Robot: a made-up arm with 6 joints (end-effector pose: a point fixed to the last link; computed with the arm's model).
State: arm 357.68 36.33 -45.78 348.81 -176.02 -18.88
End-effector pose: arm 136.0 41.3 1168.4 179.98 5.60 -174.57
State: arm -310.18 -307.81 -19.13 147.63 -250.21 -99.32
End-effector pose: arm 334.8 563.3 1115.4 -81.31 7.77 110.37
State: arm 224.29 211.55 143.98 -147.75 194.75 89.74
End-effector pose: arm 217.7 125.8 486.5 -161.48 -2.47 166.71
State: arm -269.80 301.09 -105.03 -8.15 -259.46 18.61
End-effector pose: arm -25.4 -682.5 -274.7 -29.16 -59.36 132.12
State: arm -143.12 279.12 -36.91 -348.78 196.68 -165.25
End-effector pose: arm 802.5 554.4 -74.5 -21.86 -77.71 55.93
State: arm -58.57 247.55 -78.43 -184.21 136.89 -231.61
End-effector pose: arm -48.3 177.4 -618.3 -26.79 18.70 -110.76
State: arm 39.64 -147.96 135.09 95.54 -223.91 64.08
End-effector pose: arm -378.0 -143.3 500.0 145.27 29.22 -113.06
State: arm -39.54 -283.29 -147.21 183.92 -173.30 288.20
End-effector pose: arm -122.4 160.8 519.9 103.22 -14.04 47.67
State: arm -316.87 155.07 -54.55 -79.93 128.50 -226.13
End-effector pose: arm 658.8 548.0 -330.3 92.44 60.58 5.67
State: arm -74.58 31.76 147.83 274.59 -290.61 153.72
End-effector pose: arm -10.3 -228.5 -263.6 -130.83 57.37 64.94
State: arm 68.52 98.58 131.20 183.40 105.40 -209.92
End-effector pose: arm -61.3 -52.1 -436.4 -141.34 43.82 -66.32
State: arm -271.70 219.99 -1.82 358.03 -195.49 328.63
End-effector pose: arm -64.7 -696.5 -619.2 -11.18 19.88 56.76
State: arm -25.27 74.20 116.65 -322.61 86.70 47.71
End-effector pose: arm 196.9 40.1 -437.2 -83.45 -35.52 23.41
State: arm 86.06 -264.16 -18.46 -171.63 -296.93 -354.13
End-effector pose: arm 53.6 1199.6 438.4 -9.82 -13.10 -84.08
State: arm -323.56 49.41 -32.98 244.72 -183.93 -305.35
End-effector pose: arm 378.6 326.0 1088.2 179.76 18.44 46.99
